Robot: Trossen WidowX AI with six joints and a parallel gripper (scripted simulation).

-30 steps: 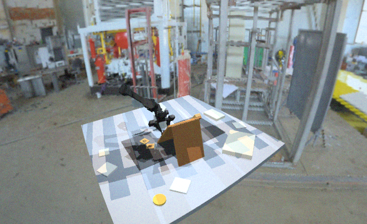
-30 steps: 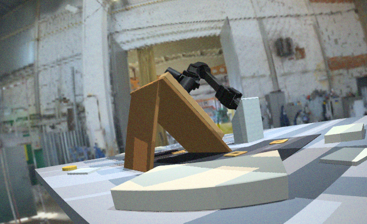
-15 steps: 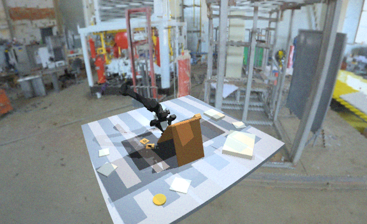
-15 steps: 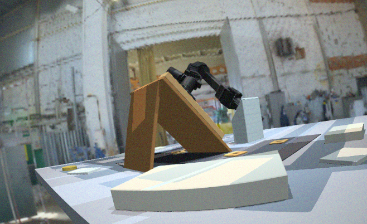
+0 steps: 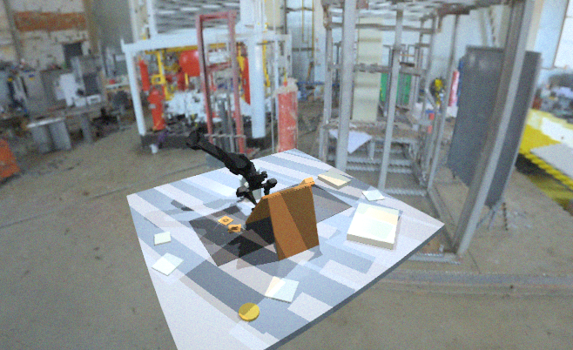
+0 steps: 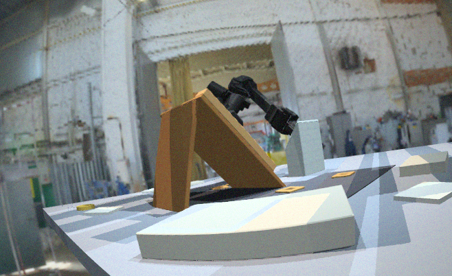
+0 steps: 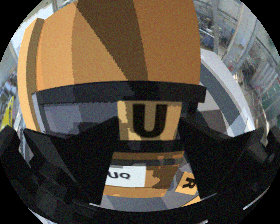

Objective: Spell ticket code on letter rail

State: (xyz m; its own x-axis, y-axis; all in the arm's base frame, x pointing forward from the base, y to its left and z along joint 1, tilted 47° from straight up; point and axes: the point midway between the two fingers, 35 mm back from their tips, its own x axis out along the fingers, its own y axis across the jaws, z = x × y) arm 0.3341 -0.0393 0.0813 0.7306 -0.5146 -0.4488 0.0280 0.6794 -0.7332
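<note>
The white ticket lies 60 mm behind my gripper tip, 40 mm to the left of it and 80 mm below it. Also, from my gripper tip: dark mat 160 mm behind, 100 mm to the left, 160 mm below; then yellow letter tile right at my gripper tip; then cream box 240 mm ahead, 460 mm to the left, 140 mm below.
</note>
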